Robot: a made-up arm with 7 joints.
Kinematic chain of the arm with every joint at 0, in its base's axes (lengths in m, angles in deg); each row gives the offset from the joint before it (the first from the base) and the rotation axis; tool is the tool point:
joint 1: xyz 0 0 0.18 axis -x
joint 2: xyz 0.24 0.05 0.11 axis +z
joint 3: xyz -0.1 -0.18 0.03 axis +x
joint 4: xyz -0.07 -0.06 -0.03 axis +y
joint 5: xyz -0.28 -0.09 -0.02 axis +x
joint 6: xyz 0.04 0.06 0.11 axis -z
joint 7: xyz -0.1 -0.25 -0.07 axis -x
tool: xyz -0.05 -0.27 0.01
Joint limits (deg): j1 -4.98..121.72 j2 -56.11..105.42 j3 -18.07..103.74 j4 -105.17..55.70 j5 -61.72..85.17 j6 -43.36..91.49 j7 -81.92..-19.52
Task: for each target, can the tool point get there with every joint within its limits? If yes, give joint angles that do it. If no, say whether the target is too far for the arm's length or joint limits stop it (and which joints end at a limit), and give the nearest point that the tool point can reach.
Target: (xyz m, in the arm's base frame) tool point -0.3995 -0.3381 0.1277
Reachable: yes | joints 71.75 -35.65 45.65 -32.20 -42.39 -13.28 -63.73
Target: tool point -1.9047 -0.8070 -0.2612
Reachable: no: too far | nearest point -0.7124 -0.2873 -0.0754 | short by 1.314 m
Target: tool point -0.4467 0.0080 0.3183
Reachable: yes | joints 62.05 27.66 69.43 -18.43 35.85 71.12 -77.08
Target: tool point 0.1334 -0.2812 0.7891
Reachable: yes | joints 94.50 50.06 73.40 24.63 -19.87 -4.15 -74.12
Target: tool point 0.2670 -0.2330 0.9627
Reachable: yes | joints 84.03 83.49 88.47 19.38 33.77 33.69 -38.20
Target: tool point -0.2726 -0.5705 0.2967
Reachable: yes | joints 72.60 -2.72 23.72 -51.91 -33.01 32.28 -53.71
